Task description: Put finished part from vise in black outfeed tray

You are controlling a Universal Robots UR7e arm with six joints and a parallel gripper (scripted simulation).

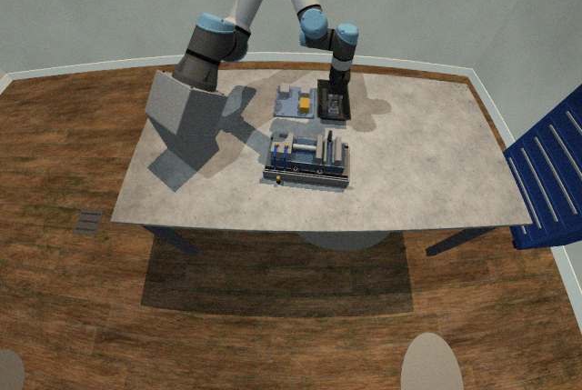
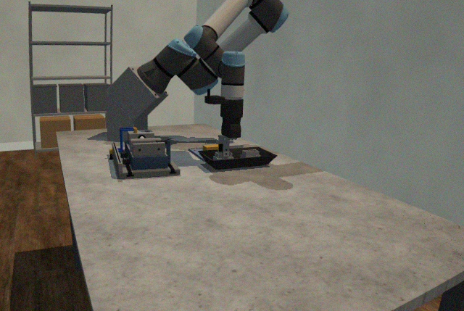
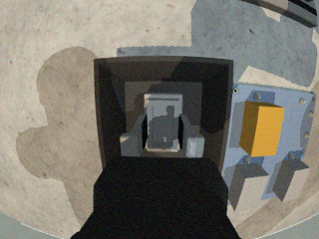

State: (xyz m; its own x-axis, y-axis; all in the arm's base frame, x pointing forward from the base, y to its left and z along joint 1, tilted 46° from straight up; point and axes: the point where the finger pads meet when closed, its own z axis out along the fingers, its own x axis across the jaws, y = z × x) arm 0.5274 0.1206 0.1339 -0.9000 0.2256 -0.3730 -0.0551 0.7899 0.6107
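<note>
The yellow block is 120 mm behind my hand and 30 mm below it. Also, from my hand: blue fixture plate (170 mm behind, 50 mm below, 40 mm to the left); vise (260 mm to the right, 80 mm behind, 20 mm below).
</note>
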